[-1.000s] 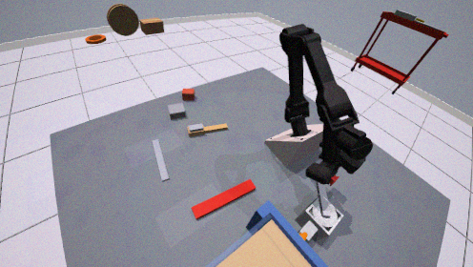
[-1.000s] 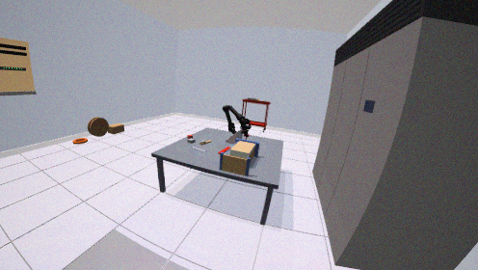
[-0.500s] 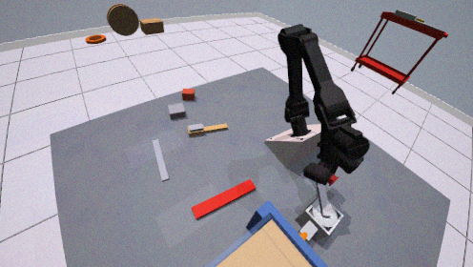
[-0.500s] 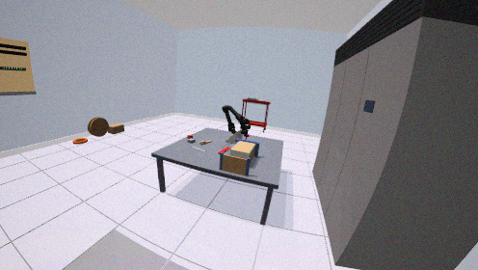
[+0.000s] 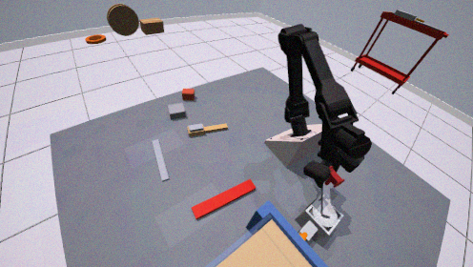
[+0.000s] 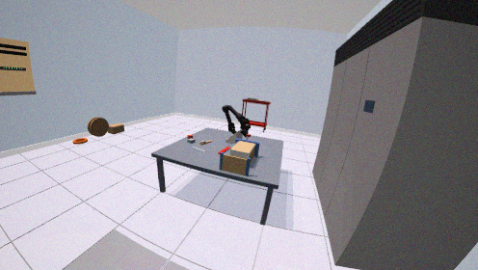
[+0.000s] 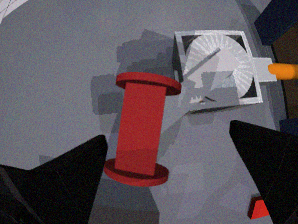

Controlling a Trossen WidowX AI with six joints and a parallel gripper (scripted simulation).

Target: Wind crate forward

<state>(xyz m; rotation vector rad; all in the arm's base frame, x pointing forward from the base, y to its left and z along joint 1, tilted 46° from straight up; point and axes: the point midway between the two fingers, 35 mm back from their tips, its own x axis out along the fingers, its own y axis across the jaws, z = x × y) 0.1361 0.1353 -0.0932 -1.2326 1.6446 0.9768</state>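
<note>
Now: gripper tip 2 cm past the red knob and 1 cm to the right of it. Also, from my gripper tip: hand winch (11 cm below, 6 cm ahead, 5 cm to the left); then winch handle (3 cm to the left, 3 cm below, 2 cm ahead); then blue frame (23 cm ahead, 4 cm to the left, 3 cm below).
</note>
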